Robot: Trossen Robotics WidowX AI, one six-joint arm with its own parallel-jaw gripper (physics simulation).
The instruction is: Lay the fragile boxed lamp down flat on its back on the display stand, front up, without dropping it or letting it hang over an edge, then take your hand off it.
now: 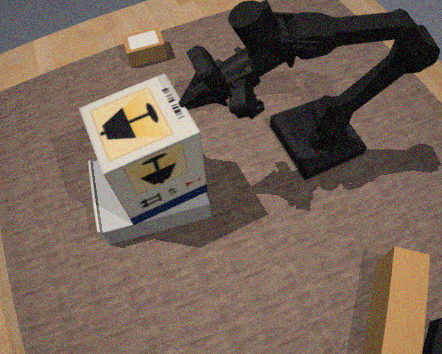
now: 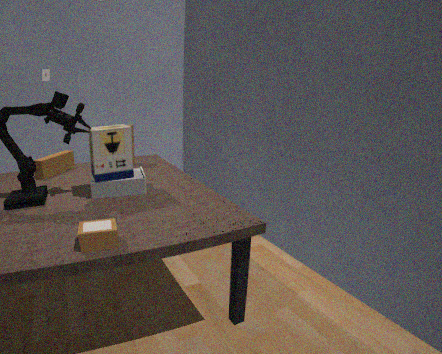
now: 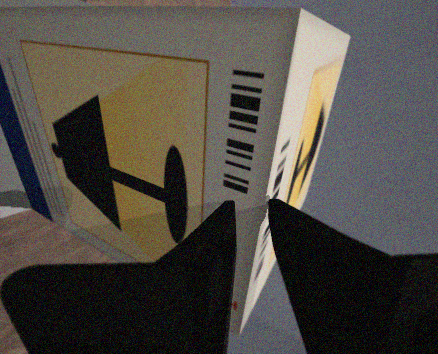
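Pixels of known places: gripper, between the fingertips: point(image 1: 182, 106) point(image 2: 90, 130) point(image 3: 251, 209); arm's base, origin of its link: point(image 1: 323, 142) point(image 2: 29, 190).
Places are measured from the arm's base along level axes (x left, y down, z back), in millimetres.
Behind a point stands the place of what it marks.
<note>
The boxed lamp point(image 1: 135, 122) @[y -259, x -8, z -428 mm] point(image 2: 112, 150) @[y -167, x -96, z -436 mm] point(image 3: 130, 135) @[y -187, x 0, z -332 mm] stands upright on the white display stand point(image 1: 107, 200) @[y -37, x 0, z -548 mm] point(image 2: 120, 188) @[y 0, x -113, z -459 mm], with its blue band at the bottom. It stands toward the arm side of the stand, whose white top shows beside it. My gripper point(image 1: 184, 104) @[y -253, x -19, z -339 mm] point(image 2: 90, 130) @[y -253, x -19, z -339 mm] point(image 3: 251, 209) @[y -253, x -19, z -339 mm] is shut on the top edge of the box nearest the arm. A narrow gap shows between the fingertips, with the box edge in it. The pinch is at the very tips, and how firm it is does not show.
A small orange box with a white top point(image 1: 146, 49) @[y -18, x -482, z -355 mm] point(image 2: 98, 235) @[y -13, x -571, z -359 mm] lies on the table point(image 1: 200, 300) @[y 37, x 264, z -413 mm] point(image 2: 165, 227) @[y 37, x -471, z -582 mm] near one edge. A long orange block point(image 1: 406, 300) @[y -73, x 429, z -38 mm] point(image 2: 56, 164) @[y -24, x 423, z -78 mm] stands on the other side. The arm's black base point(image 1: 317, 137) @[y -47, x 8, z -32 mm] point(image 2: 26, 197) @[y -3, x -111, z -17 mm] is beside the stand.
</note>
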